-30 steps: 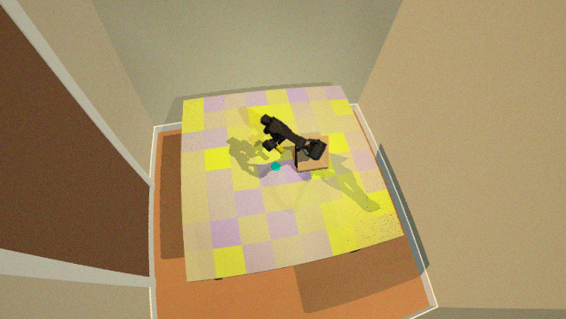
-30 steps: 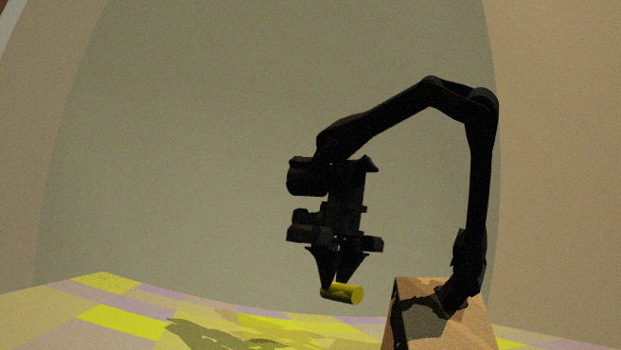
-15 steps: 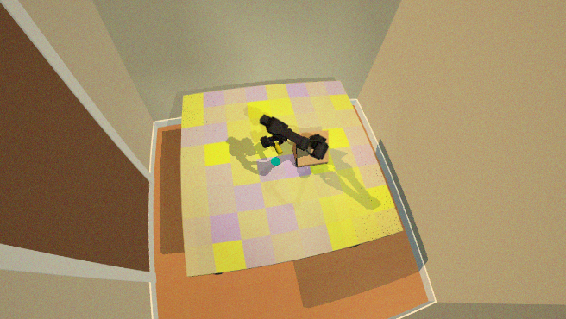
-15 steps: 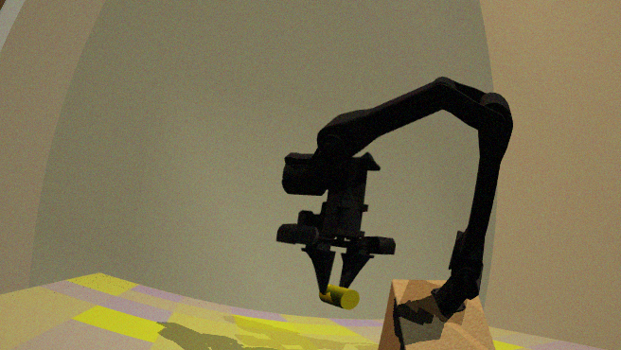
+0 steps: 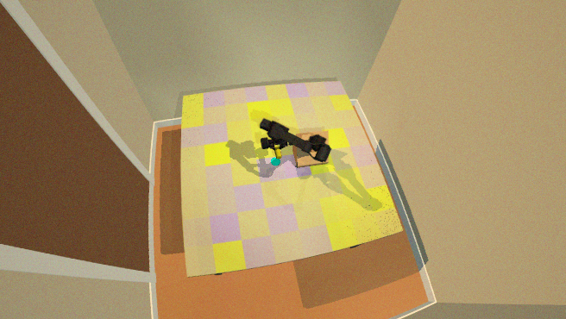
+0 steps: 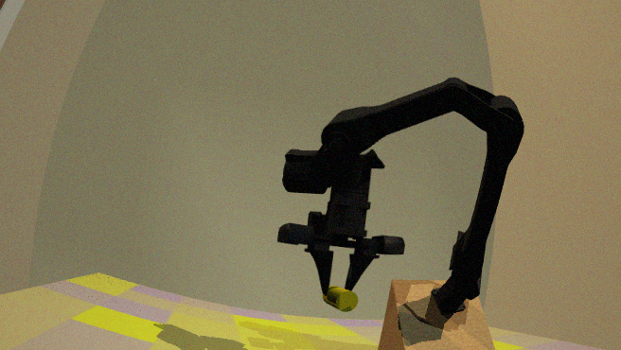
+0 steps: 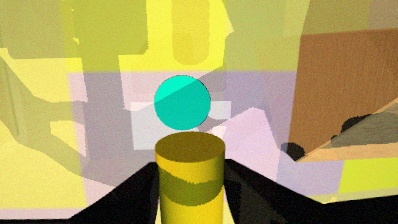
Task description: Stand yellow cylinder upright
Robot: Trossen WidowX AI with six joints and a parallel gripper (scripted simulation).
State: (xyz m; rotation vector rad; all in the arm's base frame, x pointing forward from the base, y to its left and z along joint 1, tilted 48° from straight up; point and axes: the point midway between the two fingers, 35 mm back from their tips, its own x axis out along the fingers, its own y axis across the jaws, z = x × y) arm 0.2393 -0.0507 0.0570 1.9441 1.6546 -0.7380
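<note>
The cyan circle is 14 cm below my gripper tip. Also, from my gripper tip: yellow tall cylinder 2 cm to the left.
</note>
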